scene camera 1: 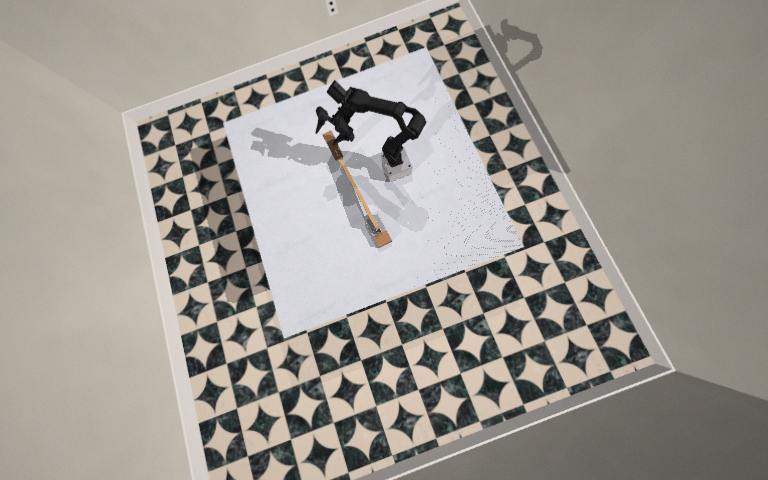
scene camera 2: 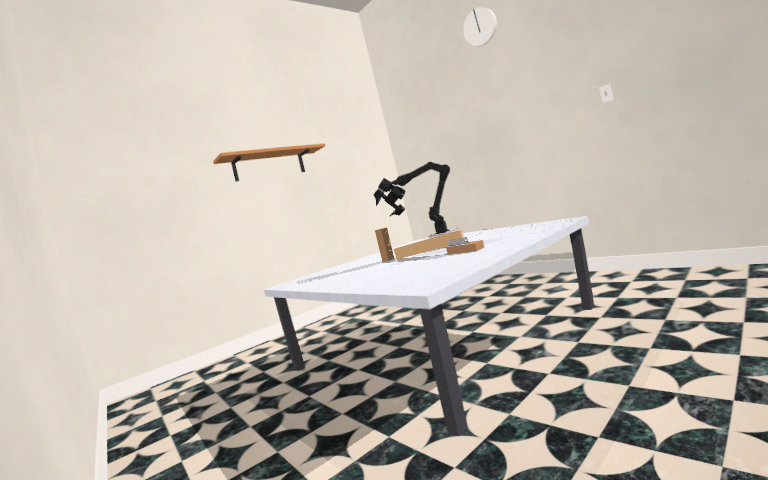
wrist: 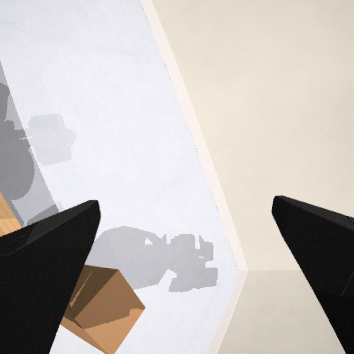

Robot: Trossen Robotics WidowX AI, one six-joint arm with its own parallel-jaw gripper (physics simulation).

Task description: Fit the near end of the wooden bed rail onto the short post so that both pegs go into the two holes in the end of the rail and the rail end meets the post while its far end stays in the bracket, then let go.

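Places are measured from the arm's base along level axes (x up, y left, z back), in centimetres.
Pixels of known places: gripper, fingertip midpoint: (scene camera 1: 324, 139) (scene camera 2: 383, 210) (wrist: 187, 206); arm's base at its link origin: (scene camera 1: 395, 160) (scene camera 2: 442, 232).
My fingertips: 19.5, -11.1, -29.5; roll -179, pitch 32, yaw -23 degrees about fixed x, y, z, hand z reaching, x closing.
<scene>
Ahead of a thing's pixels: the offset from my fingertips to its middle, as dx, dy, dz. "pt": to the spot under its first point. Level surfaces: height alone.
The wooden bed rail @[-22.3, +20.6, +5.6] (scene camera 1: 357, 193) (scene camera 2: 427, 244) (wrist: 7, 216) runs from the short post to the metal bracket (scene camera 2: 457, 241). In scene camera 2 its far end is at the bracket and a narrow gap shows between its near end and the post. The brown post @[pt -18.7, -5.2, +1.8] (scene camera 1: 335, 150) (scene camera 2: 383, 244) (wrist: 111, 305) stands upright. The pegs are too small to make out clearly, and the rail's holes do not show. My gripper (scene camera 1: 327, 136) (scene camera 2: 384, 208) (wrist: 187, 206) is open and empty, tilted above the post. In the wrist view the post is partly behind the left finger.
A wooden block @[-25.7, +42.3, +8.7] (scene camera 1: 382, 239) (scene camera 2: 466, 247) lies at the bracket end on the white table @[dx -27.5] (scene camera 1: 305, 271) (scene camera 2: 362, 281). The arm's grey base (scene camera 1: 397, 170) stands beside the rail. The table's edge (wrist: 192, 142) shows in the wrist view. A wall shelf (scene camera 2: 269, 153) hangs beyond the table.
</scene>
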